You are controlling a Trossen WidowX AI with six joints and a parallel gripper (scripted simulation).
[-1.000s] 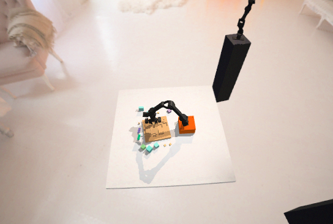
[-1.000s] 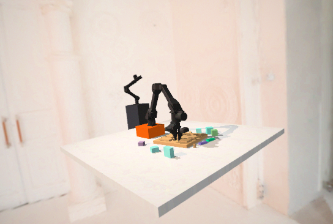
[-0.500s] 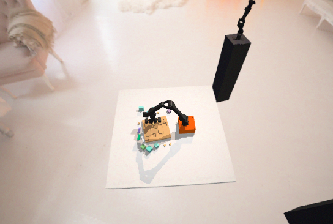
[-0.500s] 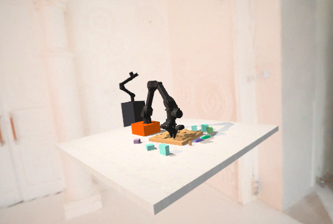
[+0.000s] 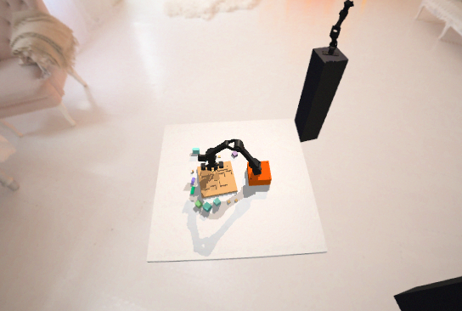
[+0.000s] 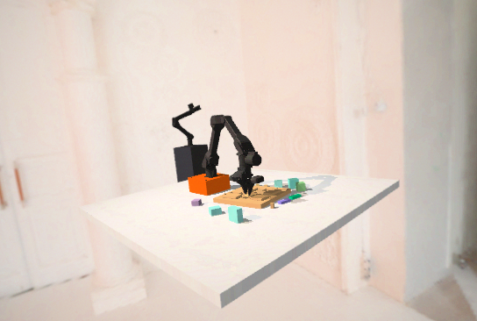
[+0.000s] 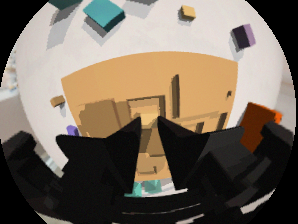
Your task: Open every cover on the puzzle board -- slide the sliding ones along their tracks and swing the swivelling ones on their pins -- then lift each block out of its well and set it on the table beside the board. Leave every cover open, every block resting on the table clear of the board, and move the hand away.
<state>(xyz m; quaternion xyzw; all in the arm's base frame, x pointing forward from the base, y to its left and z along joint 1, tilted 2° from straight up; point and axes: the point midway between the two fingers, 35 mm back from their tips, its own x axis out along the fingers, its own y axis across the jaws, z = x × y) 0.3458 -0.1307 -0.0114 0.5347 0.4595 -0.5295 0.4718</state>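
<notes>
The tan puzzle board lies 50 mm to the left of my gripper tip and 10 mm below it. From my gripper tip the other things lie so: purple bar (180 mm ahead, 40 mm to the left, 30 mm below); then green bar (200 mm ahead, 120 mm to the left, 30 mm below); then purple block (230 mm behind, 140 mm to the right, 20 mm below).
</notes>
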